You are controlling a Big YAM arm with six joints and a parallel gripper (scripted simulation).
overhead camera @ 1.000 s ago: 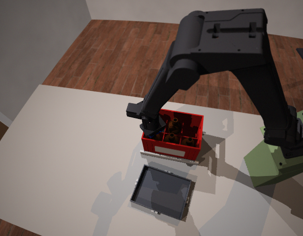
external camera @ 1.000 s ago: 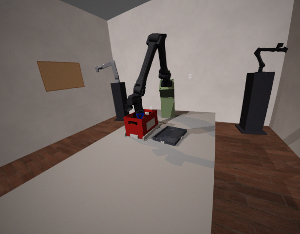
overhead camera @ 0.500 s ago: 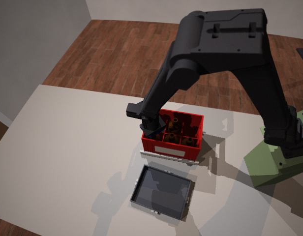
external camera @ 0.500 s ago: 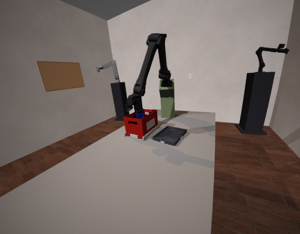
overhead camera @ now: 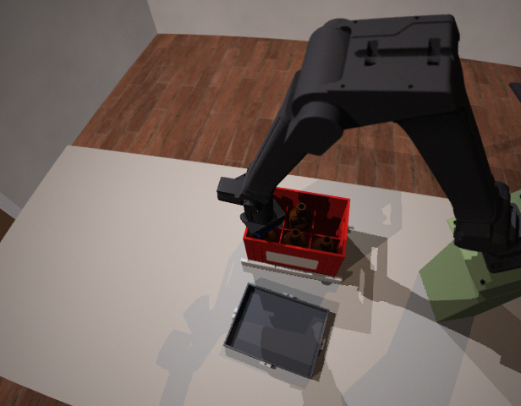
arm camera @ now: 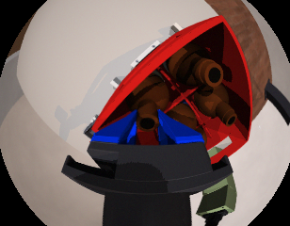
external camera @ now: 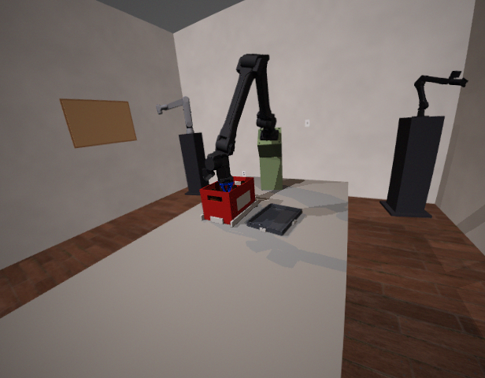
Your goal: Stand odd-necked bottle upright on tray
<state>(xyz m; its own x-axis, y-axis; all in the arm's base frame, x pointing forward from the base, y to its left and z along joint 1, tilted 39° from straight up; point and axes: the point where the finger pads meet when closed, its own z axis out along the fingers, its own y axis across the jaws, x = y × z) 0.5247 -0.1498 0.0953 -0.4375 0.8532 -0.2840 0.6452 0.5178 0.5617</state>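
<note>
My gripper is now 60 mm above the brown bottle. The rest, counted from my hand: dark grey tray (240 mm to the left, 140 mm below, 40 mm behind); then crate (100 mm behind, 70 mm below, 30 mm to the right).
</note>
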